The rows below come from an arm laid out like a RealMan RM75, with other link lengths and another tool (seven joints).
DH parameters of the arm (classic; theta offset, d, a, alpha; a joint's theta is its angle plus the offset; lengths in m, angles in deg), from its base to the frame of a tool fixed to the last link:
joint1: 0 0.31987 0 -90
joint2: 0 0 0 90
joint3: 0 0.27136 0 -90
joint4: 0 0 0 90
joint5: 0 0.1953 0 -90
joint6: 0 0 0 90
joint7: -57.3 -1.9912 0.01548 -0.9
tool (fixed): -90 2.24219 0 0
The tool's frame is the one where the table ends.
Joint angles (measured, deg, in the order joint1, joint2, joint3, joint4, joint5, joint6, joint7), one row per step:
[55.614, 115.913, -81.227, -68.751, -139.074, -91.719, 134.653]
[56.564, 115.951, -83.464, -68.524, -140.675, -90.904, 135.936]
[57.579, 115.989, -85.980, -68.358, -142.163, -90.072, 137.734]
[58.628, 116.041, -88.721, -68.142, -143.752, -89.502, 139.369]
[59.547, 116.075, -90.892, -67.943, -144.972, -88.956, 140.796]
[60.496, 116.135, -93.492, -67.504, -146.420, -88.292, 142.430]
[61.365, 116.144, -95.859, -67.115, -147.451, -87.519, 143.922]
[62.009, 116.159, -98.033, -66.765, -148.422, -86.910, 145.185]
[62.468, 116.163, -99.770, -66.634, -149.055, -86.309, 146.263]
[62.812, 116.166, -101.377, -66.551, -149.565, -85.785, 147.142]
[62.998, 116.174, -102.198, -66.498, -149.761, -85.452, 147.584]
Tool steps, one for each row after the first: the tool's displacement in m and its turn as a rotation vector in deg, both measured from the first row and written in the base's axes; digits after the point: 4 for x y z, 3 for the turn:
[0.0008, 0.0036, -0.0013, 0.733, -2.410, 0.943]
[0.0005, 0.0068, -0.0029, 1.588, -4.768, 1.770]
[0.0013, 0.0092, -0.0041, 2.234, -7.499, 2.862]
[0.0008, 0.0118, -0.0050, 2.933, -9.522, 3.792]
[0.0019, 0.0146, -0.0059, 3.749, -11.964, 4.752]
[0.0016, 0.0174, -0.0071, 4.540, -13.836, 5.748]
[0.0026, 0.0195, -0.0078, 5.205, -15.622, 6.635]
[0.0024, 0.0213, -0.0087, 5.801, -16.761, 7.420]
[0.0026, 0.0225, -0.0097, 6.239, -17.770, 8.194]
[0.0023, 0.0231, -0.0106, 6.447, -18.191, 8.621]

